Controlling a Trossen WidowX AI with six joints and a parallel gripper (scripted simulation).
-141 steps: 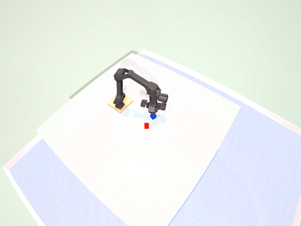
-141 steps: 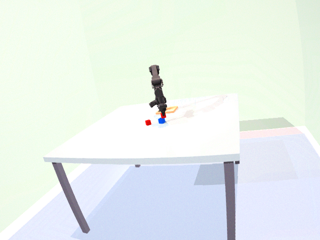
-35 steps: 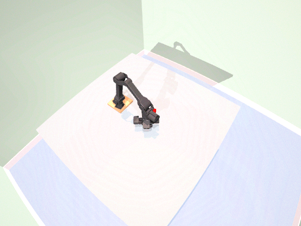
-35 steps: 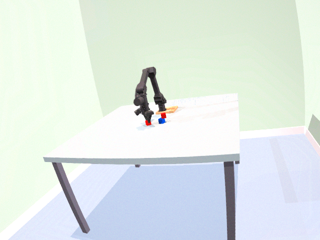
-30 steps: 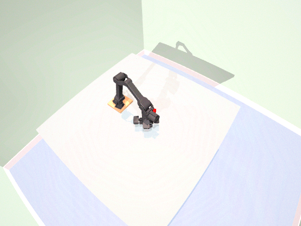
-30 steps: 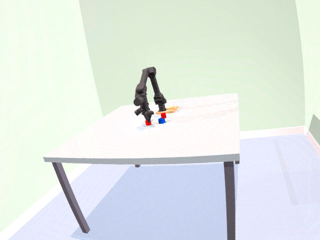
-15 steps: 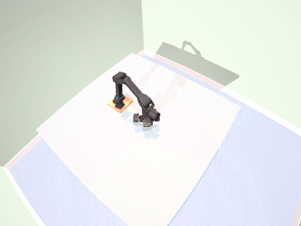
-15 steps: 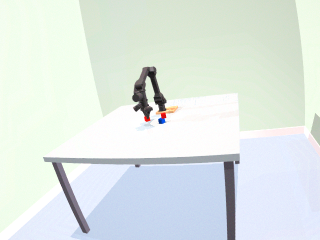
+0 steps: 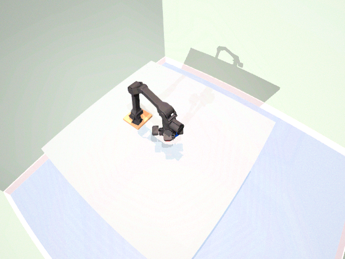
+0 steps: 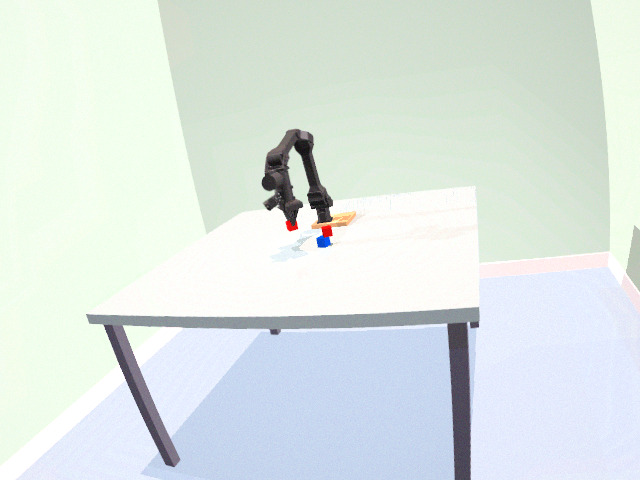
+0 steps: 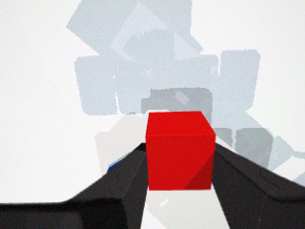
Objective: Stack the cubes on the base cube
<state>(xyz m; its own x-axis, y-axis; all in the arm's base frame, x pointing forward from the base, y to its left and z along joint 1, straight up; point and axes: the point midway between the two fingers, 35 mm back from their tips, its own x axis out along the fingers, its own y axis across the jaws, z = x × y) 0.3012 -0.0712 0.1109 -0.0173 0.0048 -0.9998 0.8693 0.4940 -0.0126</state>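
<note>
Right now my gripper tip is 100 mm to the right of the blue cube and 80 mm above it.
</note>
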